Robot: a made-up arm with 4 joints. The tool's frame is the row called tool.
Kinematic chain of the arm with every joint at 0, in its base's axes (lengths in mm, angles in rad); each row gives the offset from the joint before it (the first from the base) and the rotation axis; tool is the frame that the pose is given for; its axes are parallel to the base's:
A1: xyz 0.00 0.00 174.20 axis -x
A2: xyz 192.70 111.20 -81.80 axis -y
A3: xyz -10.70 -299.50 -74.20 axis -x
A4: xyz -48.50 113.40 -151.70 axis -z
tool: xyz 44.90 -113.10 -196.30
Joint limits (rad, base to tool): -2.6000..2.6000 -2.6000..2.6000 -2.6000..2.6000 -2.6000..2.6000
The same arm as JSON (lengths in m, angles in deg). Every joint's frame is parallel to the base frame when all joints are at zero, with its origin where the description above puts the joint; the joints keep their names.
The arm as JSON. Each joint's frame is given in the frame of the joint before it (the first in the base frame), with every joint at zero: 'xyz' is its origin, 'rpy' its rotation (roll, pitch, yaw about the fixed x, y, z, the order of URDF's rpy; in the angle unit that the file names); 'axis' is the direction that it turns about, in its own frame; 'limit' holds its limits. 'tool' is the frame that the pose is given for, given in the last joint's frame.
{"units": {"length": "m", "angle": "deg"}, "joints": [
  {"name": "A1", "type": "revolute", "origin": {"xyz": [0.0, 0.0, 0.1742], "rpy": [0.0, 0.0, 0.0]}, "axis": "-x", "limit": {"lower": -148.97, "upper": 148.97}},
  {"name": "A2", "type": "revolute", "origin": {"xyz": [0.1927, 0.1112, -0.0818], "rpy": [0.0, 0.0, 0.0]}, "axis": "-y", "limit": {"lower": -148.97, "upper": 148.97}},
  {"name": "A3", "type": "revolute", "origin": {"xyz": [-0.0107, -0.2995, -0.0742], "rpy": [0.0, 0.0, 0.0]}, "axis": "-x", "limit": {"lower": -148.97, "upper": 148.97}},
  {"name": "A4", "type": "revolute", "origin": {"xyz": [-0.0485, 0.1134, -0.1517], "rpy": [0.0, 0.0, 0.0]}, "axis": "-z", "limit": {"lower": -148.97, "upper": 148.97}}
], "tool": {"origin": {"xyz": [0.0449, -0.1131, -0.1963], "rpy": [0.0, 0.0, 0.0]}}}

